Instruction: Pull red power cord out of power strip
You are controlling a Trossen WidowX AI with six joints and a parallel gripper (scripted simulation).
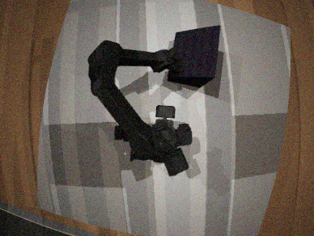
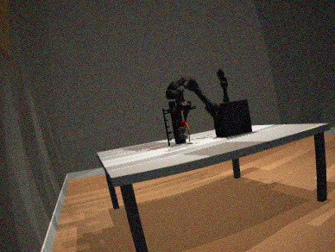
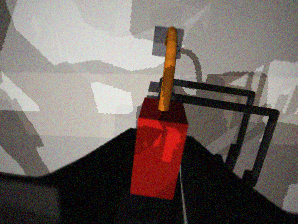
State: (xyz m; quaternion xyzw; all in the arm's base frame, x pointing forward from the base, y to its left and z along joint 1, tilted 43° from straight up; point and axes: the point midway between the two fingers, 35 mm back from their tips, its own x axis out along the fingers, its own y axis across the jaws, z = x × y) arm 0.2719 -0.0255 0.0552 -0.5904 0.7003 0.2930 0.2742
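My gripper tip is now 40 mm to the right of the grey square and 140 mm above it. Also, from my gripper tip: red plug 30 mm to the right.
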